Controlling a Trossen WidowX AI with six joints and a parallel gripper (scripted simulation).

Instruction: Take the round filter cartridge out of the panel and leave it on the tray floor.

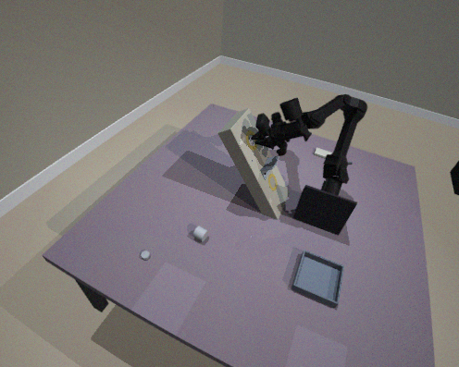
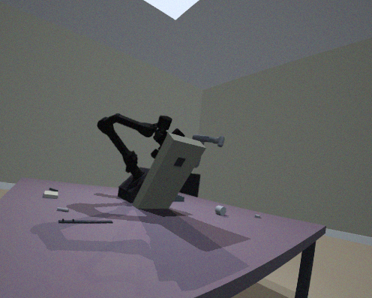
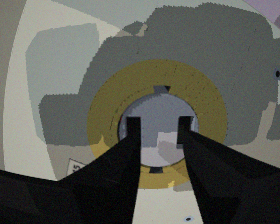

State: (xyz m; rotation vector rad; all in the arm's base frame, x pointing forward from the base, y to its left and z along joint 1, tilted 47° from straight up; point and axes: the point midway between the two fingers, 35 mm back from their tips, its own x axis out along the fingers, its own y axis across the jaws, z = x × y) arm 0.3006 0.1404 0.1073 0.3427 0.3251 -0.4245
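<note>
Now: gripper tip 2 cm short of the round filter cartridge and 1 cm above it. Round my gripper tip: grey tray: 41 cm behind, 27 cm below, 26 cm to the left; pale block: 48 cm to the right, 27 cm below, 26 cm behind.
</note>
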